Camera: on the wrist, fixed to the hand. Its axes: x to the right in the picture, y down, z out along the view.
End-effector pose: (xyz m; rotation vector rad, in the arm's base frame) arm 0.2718 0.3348 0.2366 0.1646 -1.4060 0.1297
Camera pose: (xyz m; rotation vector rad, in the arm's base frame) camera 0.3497 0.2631 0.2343 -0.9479 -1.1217 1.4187
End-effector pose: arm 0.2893 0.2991 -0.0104 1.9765 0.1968 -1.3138
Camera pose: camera 0.2973 0.3974 -0.0490 1.4509 -1.1113 -0.1381
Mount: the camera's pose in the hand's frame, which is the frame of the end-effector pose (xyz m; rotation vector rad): 0.0107 -0.0851 -0.0621 0.0332 0.1124 1.5763
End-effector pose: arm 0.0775 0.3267 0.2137 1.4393 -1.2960 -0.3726
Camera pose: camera 0.1727 0.3308 0.1675 0.1345 -1.8982 0.7657
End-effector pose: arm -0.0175 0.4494 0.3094 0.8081 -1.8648 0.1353
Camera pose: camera 0.0784 0.4067 0.3234 -0.7970 -1.9569 1.1332
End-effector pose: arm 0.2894 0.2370 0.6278 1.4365 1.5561 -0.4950
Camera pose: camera 0.1897 0.2726 0.6247 2.1904 0.1293 0.5183
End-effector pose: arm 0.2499 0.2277 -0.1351 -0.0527 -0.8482 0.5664
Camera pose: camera 0.3388 0.1714 -0.1468 -0.7592 -0.5448 2.0187
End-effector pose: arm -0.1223 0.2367 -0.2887 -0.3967 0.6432 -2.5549
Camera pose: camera -0.1867 0.3204 -0.2966 0.2452 0.5662 -1.0636
